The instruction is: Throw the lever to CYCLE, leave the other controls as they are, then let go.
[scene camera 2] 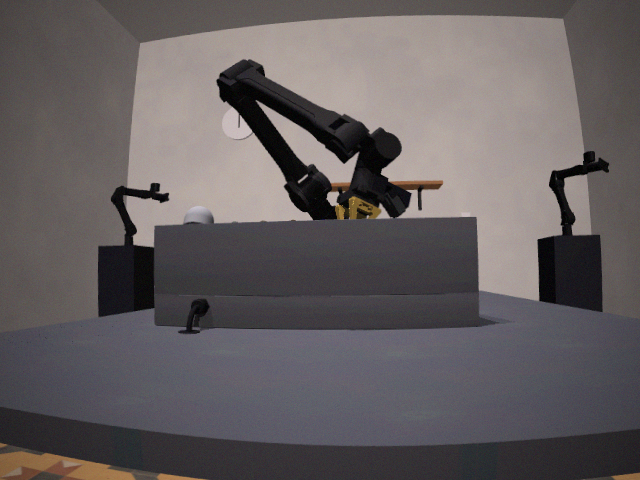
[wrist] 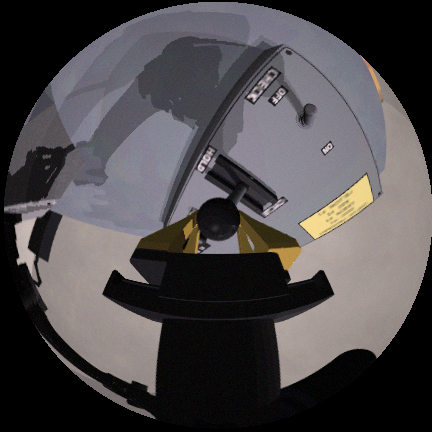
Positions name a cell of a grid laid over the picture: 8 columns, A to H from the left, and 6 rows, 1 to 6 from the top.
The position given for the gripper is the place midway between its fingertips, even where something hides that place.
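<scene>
In the scene are the gripper (wrist: E3) and a lever (wrist: E4).
</scene>
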